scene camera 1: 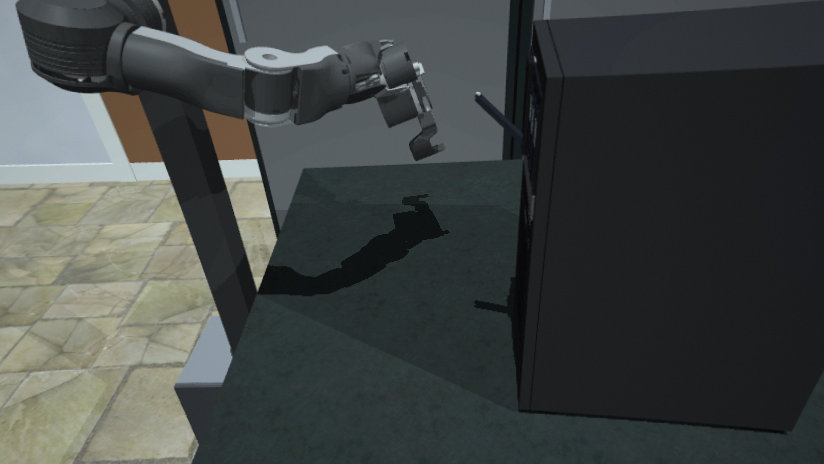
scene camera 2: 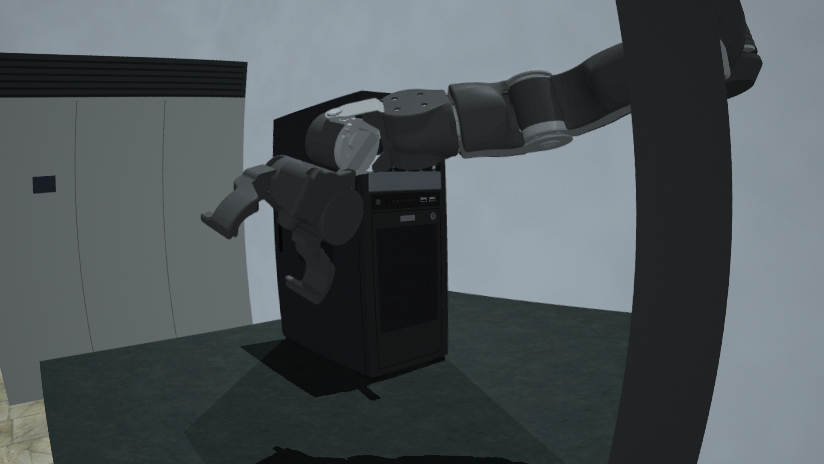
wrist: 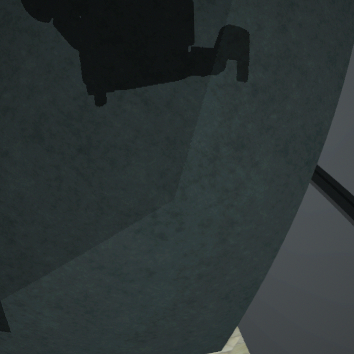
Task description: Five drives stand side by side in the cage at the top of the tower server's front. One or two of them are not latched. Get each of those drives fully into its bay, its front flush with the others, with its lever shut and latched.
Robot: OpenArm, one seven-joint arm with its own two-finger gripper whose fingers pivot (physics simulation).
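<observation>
The dark tower server (scene camera 1: pixel 663 230) (scene camera 2: pixel 331 328) stands upright on the table. In scene camera 1 its front is seen nearly edge-on, and one drive lever (scene camera 1: pixel 499 116) sticks out from the cage, slanting up and away from the front. The other drives cannot be told apart there. In scene camera 2 the arm covers the drive cage. My gripper (scene camera 1: pixel 435 149) (scene camera 2: pixel 249 249) is open with nothing between its fingers. It points down in front of the server, left of the lever and with its visible fingertip lower than the lever's tip in scene camera 1. The server and lever do not show in the wrist view.
The dark green table (scene camera 1: pixel 369 345) (scene camera 2: pixel 518 357) (wrist: pixel 150 175) lies below, with the arm's shadow on it. The arm's column (scene camera 1: pixel 184 172) (scene camera 2: pixel 680 230) stands at the table's edge. A tall grey cabinet (scene camera 2: pixel 121 230) stands behind the table at the left in scene camera 2.
</observation>
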